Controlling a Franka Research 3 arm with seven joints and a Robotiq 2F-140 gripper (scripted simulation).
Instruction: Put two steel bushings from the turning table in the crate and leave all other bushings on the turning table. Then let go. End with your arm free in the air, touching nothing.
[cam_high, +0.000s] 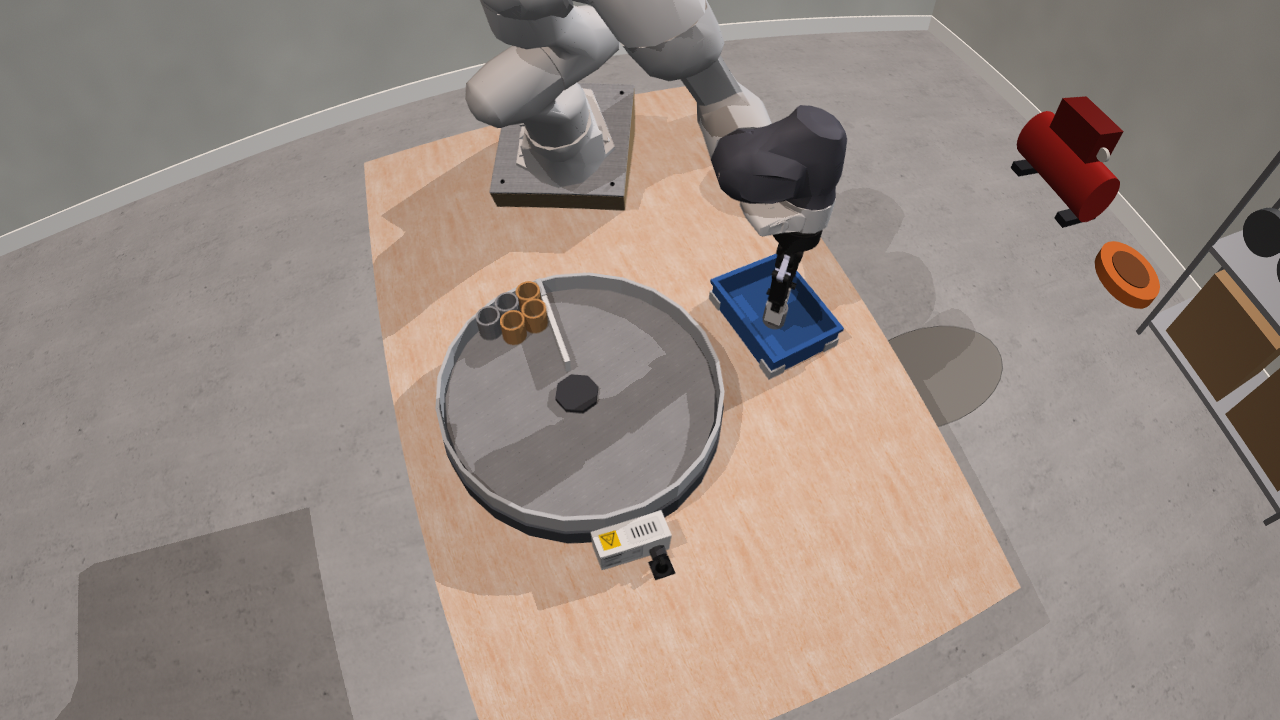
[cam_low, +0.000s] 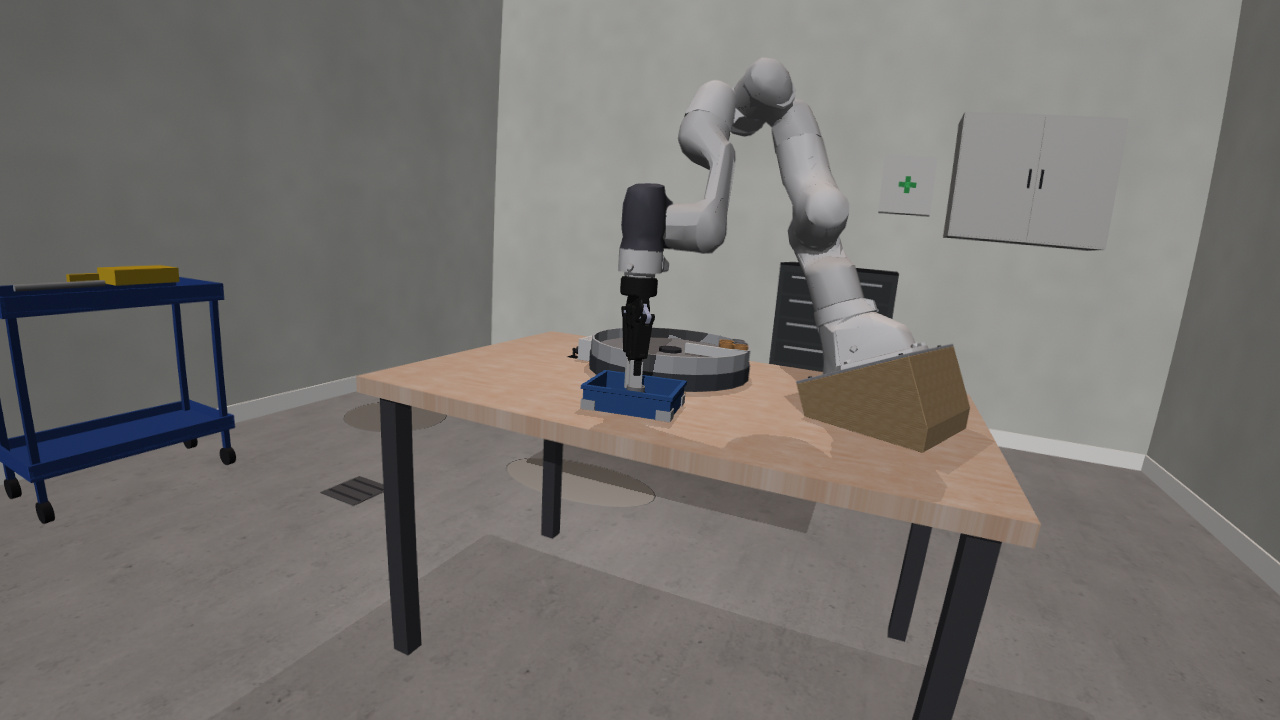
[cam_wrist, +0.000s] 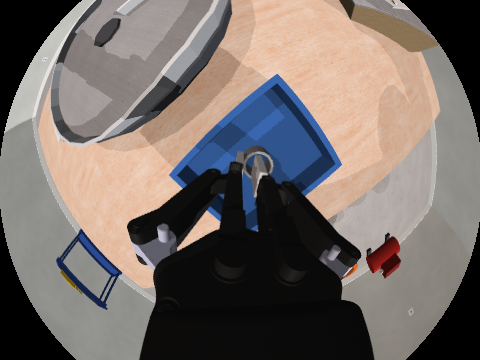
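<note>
My gripper is now 10 mm past the blue crate, 10 mm to the right of it and 40 mm above it. Round my hand: round grey turning table: 110 mm ahead, 340 mm to the right, 10 mm below.
</note>
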